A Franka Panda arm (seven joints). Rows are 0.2 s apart.
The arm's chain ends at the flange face. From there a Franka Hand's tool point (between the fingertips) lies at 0.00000 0.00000 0.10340 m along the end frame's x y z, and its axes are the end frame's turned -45 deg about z.
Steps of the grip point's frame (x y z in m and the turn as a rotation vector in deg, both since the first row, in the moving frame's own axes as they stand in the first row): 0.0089 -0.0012 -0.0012 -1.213 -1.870 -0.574; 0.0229 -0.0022 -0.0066 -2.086 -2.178 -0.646; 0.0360 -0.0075 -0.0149 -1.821 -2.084 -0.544; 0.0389 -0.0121 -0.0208 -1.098 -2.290 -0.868; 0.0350 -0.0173 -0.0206 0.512 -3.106 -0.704
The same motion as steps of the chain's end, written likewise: 0.0063 -0.0111 -0.0011 -2.180 -0.465 -0.574; 0.0147 -0.0232 -0.0065 -3.015 -0.065 -0.646; 0.0205 -0.0357 -0.0148 -2.761 -0.186 -0.544; 0.0204 -0.0404 -0.0207 -2.396 -0.843 -0.868; 0.0171 -0.0403 -0.0204 -1.834 -2.558 -0.704
